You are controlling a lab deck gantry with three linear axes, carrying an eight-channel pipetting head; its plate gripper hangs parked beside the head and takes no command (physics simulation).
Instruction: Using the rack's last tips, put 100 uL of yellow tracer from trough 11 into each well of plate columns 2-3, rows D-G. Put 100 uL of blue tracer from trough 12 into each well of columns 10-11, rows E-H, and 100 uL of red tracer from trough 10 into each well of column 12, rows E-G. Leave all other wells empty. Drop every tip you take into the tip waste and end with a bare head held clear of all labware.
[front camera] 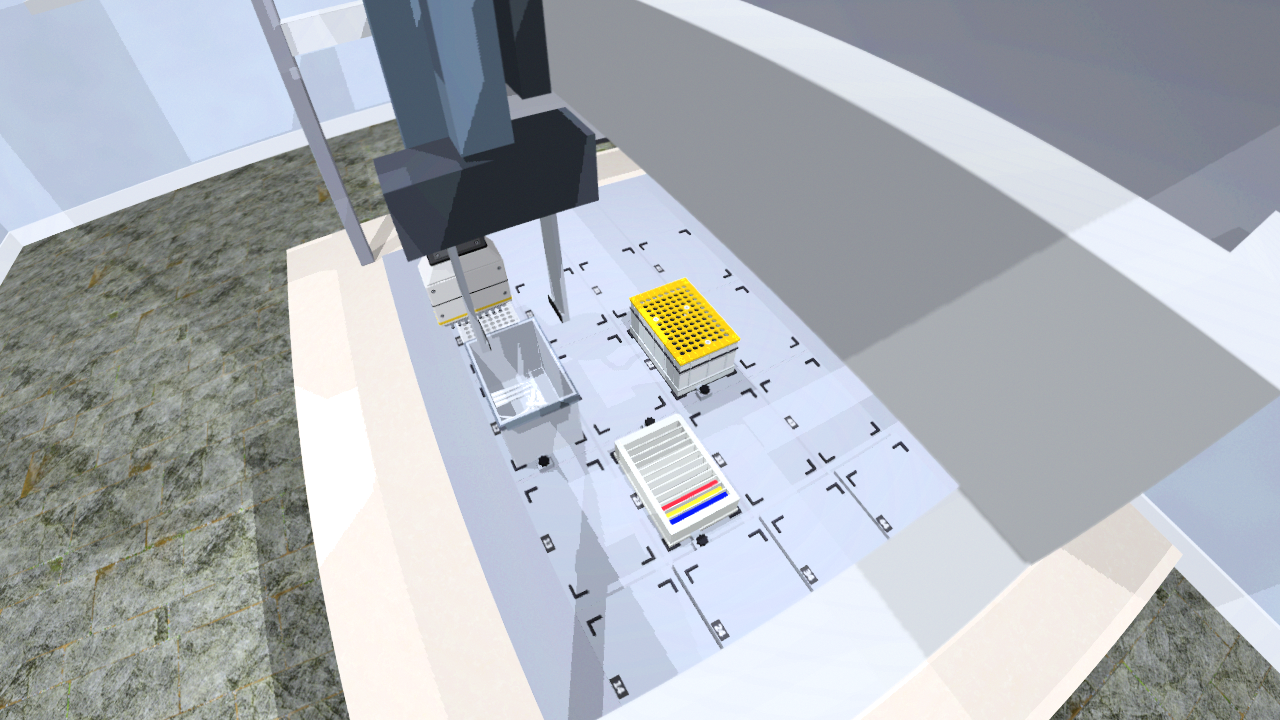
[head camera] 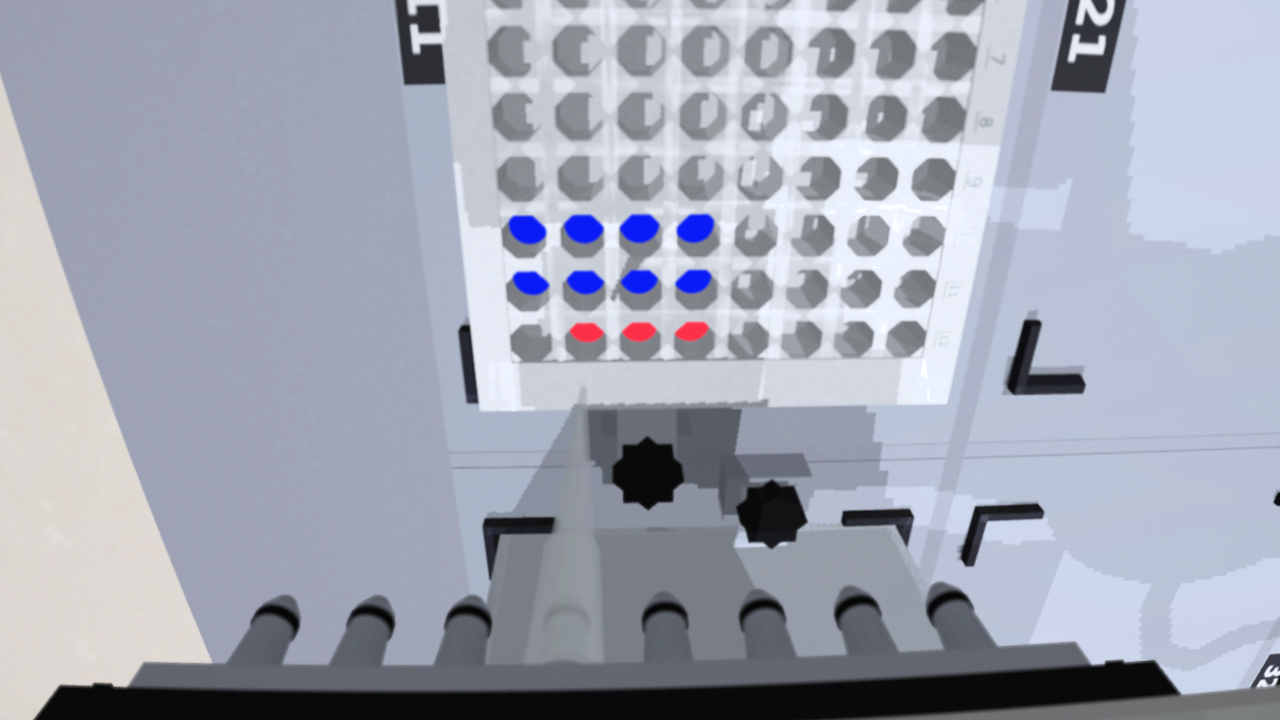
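Observation:
The white plate (front camera: pixel 503 315) (head camera: pixel 501 389) shows blue in columns 10-11, rows E-H, and red in column 12, rows E-G; column 12 row H looks empty. Columns 2-3 are outside the head view. The pipetting head (front camera: pixel 467 279) is over the plate; one clear, colourless-looking tip (head camera: pixel 577 537) is on its fourth nozzle from the left, the other seven are bare. The parked gripper (front camera: pixel 524 333) hangs with fingers apart, nothing between them. The trough block (front camera: pixel 639 471) shows red, yellow and blue strips. The yellow-topped tip rack (front camera: pixel 707 371) has a few whitish spots among dark holes.
The tip waste bin (front camera: pixel 537 412), with pale used tips inside, stands directly in front of the plate. Black knobs (head camera: pixel 647 472) (front camera: pixel 543 461) stand on the deck near the labware. A large grey gantry beam (front camera: pixel 850 268) crosses the right of the front view.

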